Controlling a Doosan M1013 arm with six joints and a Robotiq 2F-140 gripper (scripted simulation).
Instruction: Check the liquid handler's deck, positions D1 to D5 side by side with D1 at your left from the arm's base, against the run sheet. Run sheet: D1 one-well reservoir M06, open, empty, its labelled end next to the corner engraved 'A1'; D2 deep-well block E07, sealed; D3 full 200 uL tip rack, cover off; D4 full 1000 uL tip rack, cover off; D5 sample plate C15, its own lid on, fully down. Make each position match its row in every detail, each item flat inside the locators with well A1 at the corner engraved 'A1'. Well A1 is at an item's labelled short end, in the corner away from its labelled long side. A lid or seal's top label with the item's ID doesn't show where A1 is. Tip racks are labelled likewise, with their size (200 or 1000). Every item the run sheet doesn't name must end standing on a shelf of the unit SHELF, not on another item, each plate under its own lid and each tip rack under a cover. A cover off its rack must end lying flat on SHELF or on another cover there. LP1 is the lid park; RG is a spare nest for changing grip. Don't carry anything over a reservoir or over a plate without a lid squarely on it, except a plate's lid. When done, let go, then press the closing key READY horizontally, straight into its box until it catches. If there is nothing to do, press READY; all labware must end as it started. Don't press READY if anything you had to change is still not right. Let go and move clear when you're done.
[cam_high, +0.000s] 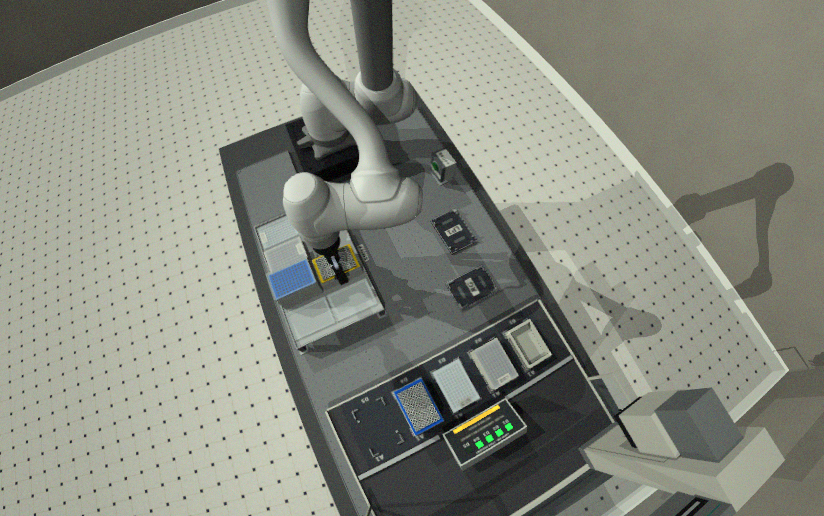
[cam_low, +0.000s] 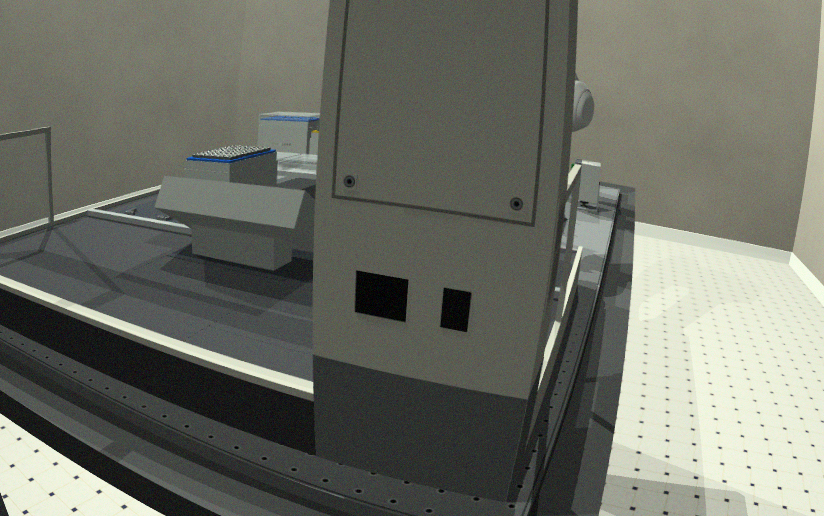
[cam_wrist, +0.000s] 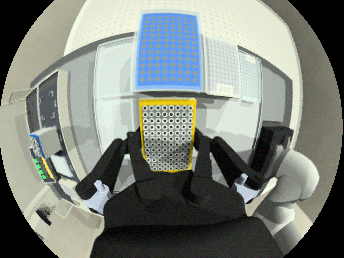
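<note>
The shelf unit is 70 mm to the right of my hand, 60 mm behind it and 50 mm below it. Also, from my hand: blue-rimmed tip rack 470 mm ahead, 30 mm to the left, 10 mm above; then spare nest 360 mm to the left, 230 mm ahead, 100 mm below; then yellow-rimmed tip rack 10 mm to the left, 10 mm behind, 10 mm above.
</note>
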